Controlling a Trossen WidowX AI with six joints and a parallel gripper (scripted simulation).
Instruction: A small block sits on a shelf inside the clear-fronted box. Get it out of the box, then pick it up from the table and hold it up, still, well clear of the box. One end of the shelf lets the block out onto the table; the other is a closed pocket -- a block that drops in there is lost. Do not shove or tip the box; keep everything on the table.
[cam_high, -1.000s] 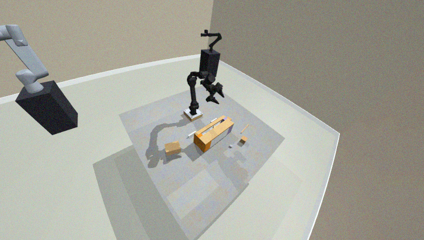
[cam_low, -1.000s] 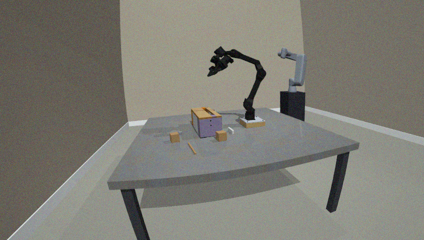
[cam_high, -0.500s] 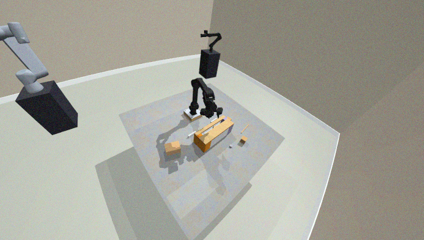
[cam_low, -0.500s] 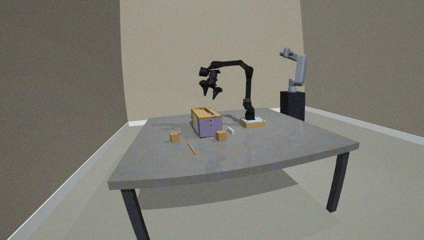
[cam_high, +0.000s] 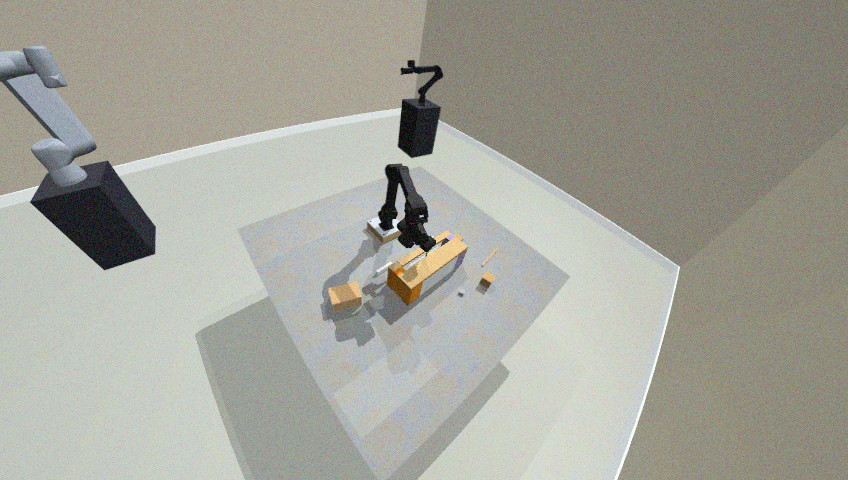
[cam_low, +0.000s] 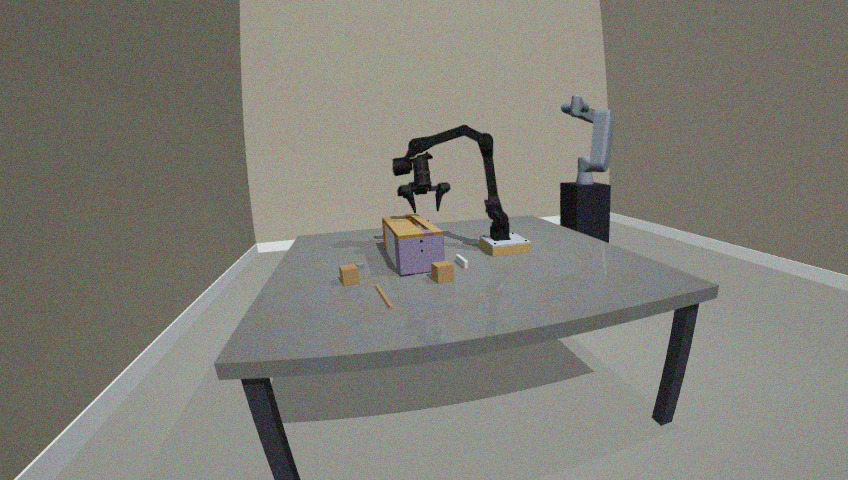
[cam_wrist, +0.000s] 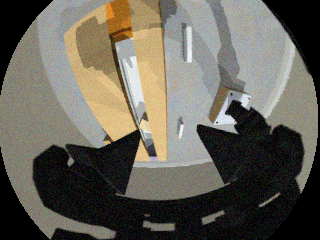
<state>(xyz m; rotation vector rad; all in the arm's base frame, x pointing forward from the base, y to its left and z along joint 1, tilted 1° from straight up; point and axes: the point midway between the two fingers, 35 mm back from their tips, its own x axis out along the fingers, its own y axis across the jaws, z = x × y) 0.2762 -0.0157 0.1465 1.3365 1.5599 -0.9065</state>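
Now: gripper tip 100 mm above the orange-topped box, 30 mm short of it and 20 mm to the right of it. The rest, counted from my gripper tip: flat orange block 370 mm to the right, 130 mm below, 10 mm ahead; then thin orange stick 400 mm to the left, 160 mm below, 160 mm ahead.
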